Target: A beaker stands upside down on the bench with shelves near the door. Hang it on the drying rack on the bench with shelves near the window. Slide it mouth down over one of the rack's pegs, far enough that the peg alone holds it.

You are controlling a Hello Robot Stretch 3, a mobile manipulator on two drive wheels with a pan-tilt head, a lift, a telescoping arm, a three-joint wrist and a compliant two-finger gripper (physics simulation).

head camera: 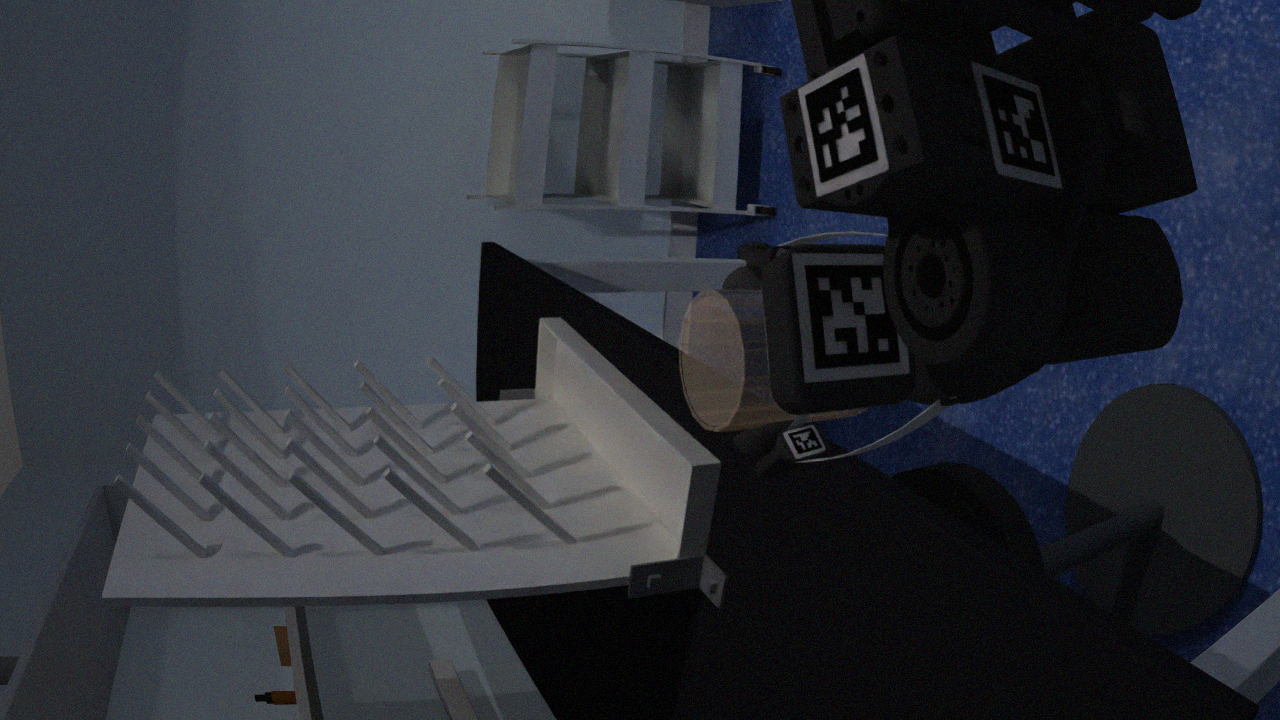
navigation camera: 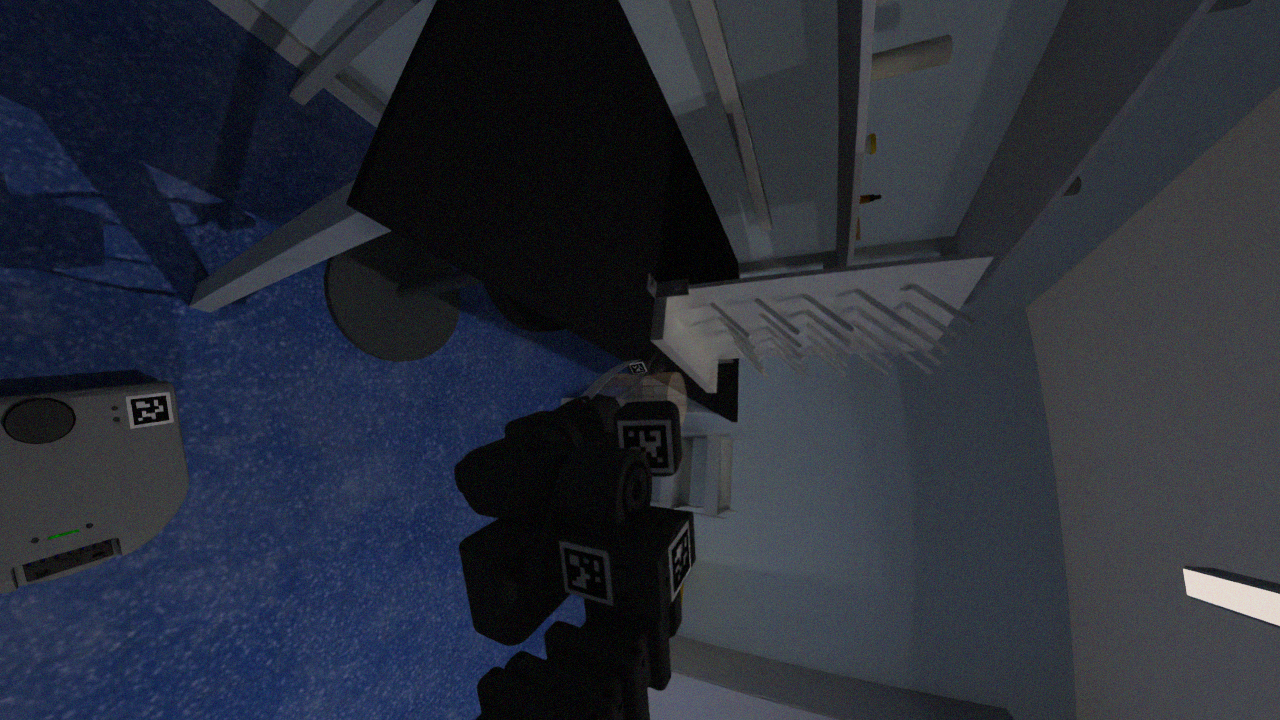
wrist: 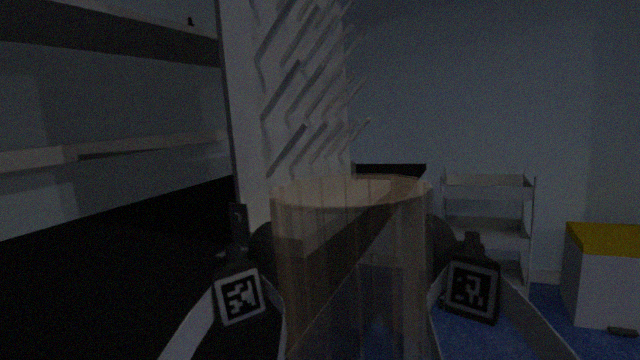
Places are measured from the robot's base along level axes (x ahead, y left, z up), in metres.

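Pixels of known places: gripper, between the fingertips: [head camera: 748,365] [navigation camera: 657,395] [wrist: 348,245]; robot's base, origin of its link: [navigation camera: 43,418].
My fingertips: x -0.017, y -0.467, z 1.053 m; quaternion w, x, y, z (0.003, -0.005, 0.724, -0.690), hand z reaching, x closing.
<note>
Ahead of a thing's pixels: the offset from my fingertips to its middle. "*": to the spot under its first point. Level surfaces: height alone.
My gripper [head camera: 753,353] [wrist: 348,245] is shut on the clear, amber-tinted beaker @[0.007 m down, 0.002 m back, 0.027 m left] [head camera: 729,380] [navigation camera: 666,394] [wrist: 345,225], one finger on each side. The beaker is upright, with its closed end up and its mouth down; the mouth is hidden. The white drying rack [head camera: 340,573] [navigation camera: 716,295] [wrist: 240,100] stands on the black bench @[0.139 m down] [head camera: 805,573] [navigation camera: 537,134] [wrist: 125,280], its slanted pegs in several rows. The pegs look bare. In the wrist view the rack rises beyond the beaker, up and to the left. The beaker is apart from the pegs, near the rack's bottom ledge @[0.135 m down] [head camera: 626,429].
A white shelf cart [head camera: 633,125] [wrist: 512,192] stands by the wall beyond the bench. A white box with a yellow top [wrist: 607,240] is at the right in the wrist view. A round stool @[* 1.022 m down, 0.202 m ahead, 0.263 m right] [head camera: 1163,465] [navigation camera: 393,313] stands by the bench. Shelves [wrist: 100,30] adjoin the rack.
</note>
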